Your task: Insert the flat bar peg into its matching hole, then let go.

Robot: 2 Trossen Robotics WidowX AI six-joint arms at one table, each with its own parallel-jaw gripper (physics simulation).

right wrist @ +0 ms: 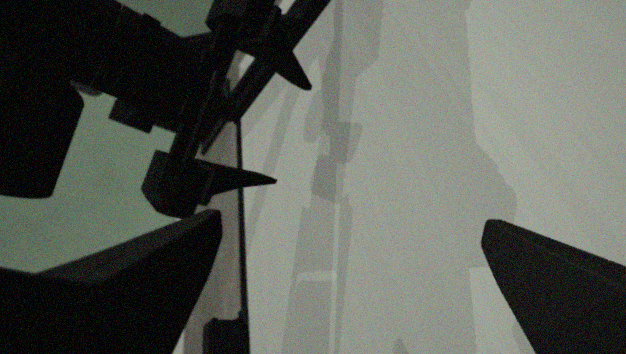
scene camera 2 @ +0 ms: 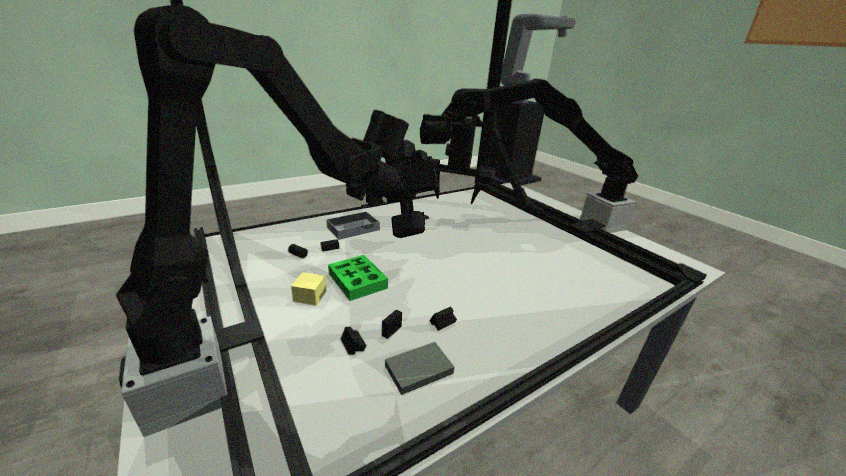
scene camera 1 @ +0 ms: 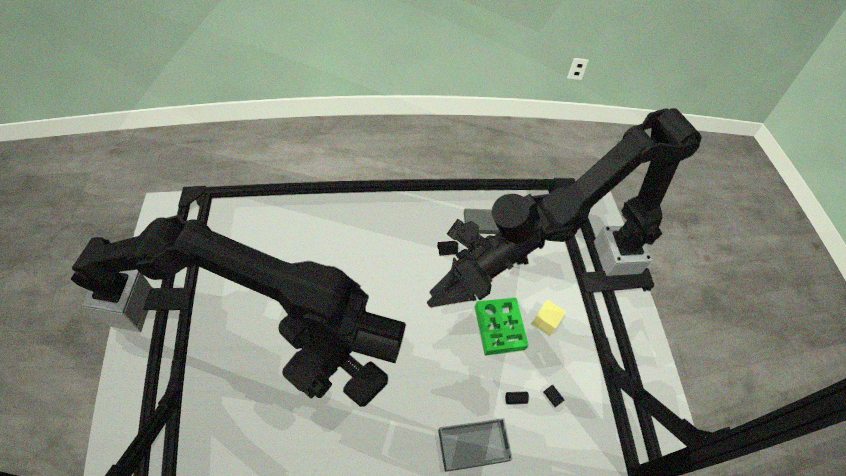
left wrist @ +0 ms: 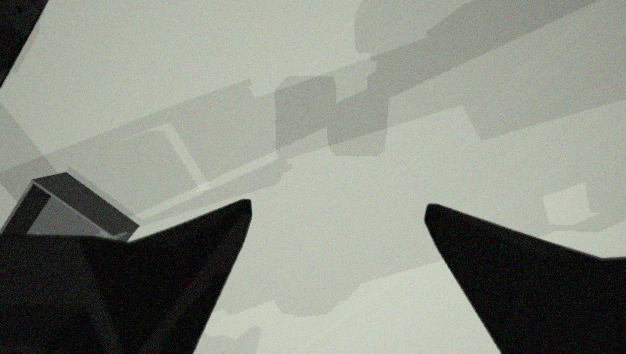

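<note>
The green board (scene camera 1: pixel 502 349) (scene camera 2: pixel 369 288) lies on the table; its bar slot (scene camera 1: pixel 513 338) (scene camera 2: pixel 342 265) shows no peg. A thin upright black slab (scene camera 2: pixel 391 323), probably the flat bar peg, stands between two other black pegs (scene camera 2: pixel 353 340) (scene camera 2: pixel 443 318) near the grey block; the right arm hides it in scene camera 1. My right gripper (right wrist: pixel 351 227) is open and empty above the table, left of the board's upper edge in scene camera 1. My left gripper (scene camera 2: pixel 456 199) (left wrist: pixel 337 209) (right wrist: pixel 291 134) is open and empty, well left of the board in scene camera 1.
A yellow block (scene camera 1: pixel 549 317) (scene camera 2: pixel 308 288) sits beside the board. Two more black pegs (scene camera 1: pixel 516 397) (scene camera 1: pixel 553 395) (scene camera 2: pixel 297 251) (scene camera 2: pixel 329 245) lie near the grey tray (scene camera 1: pixel 473 423) (scene camera 2: pixel 354 232) (left wrist: pixel 90 202). The flat grey block (scene camera 1: pixel 478 220) (scene camera 2: pixel 420 367) is partly behind the right arm in scene camera 1.
</note>
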